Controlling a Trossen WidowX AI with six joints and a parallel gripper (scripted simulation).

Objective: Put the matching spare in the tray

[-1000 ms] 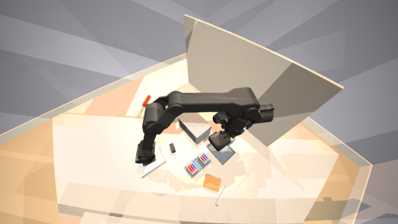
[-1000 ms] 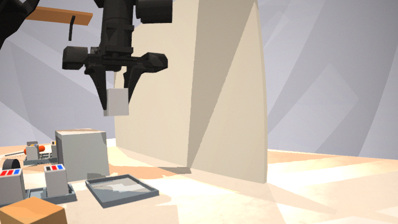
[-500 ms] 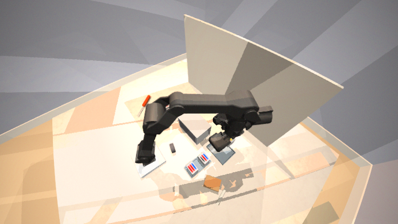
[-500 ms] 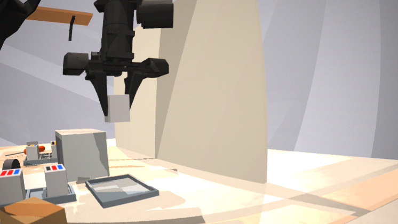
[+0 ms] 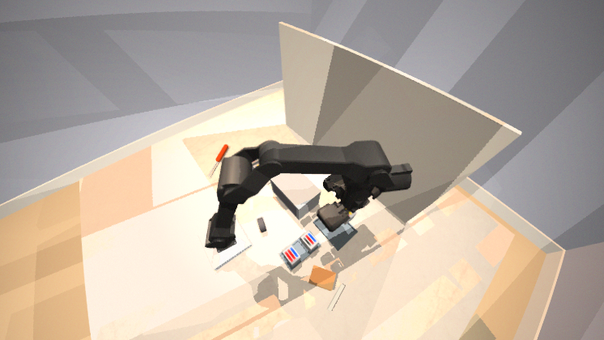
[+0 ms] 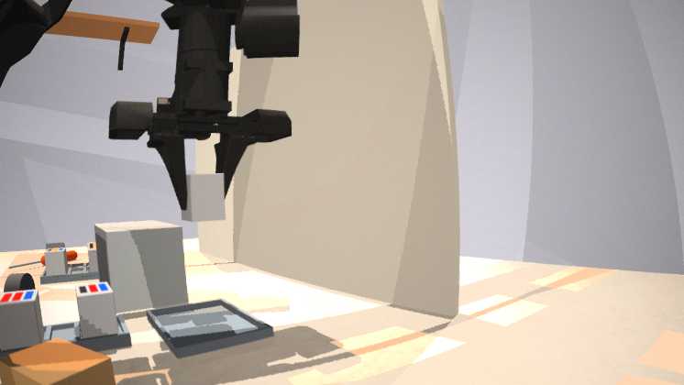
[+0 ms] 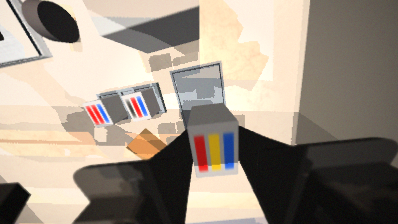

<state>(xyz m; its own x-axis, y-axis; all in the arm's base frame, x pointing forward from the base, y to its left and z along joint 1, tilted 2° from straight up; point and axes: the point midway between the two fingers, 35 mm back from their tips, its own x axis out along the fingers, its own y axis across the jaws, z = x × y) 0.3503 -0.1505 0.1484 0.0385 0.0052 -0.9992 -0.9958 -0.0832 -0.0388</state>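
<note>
My gripper tip is now 120 mm above the grey tray and 10 mm past it. Also, from my gripper tip: orange box (140 mm behind, 110 mm to the right, 110 mm below); then block (20 mm above); then grey mounted unit (190 mm to the left, 70 mm below, 70 mm behind).
</note>
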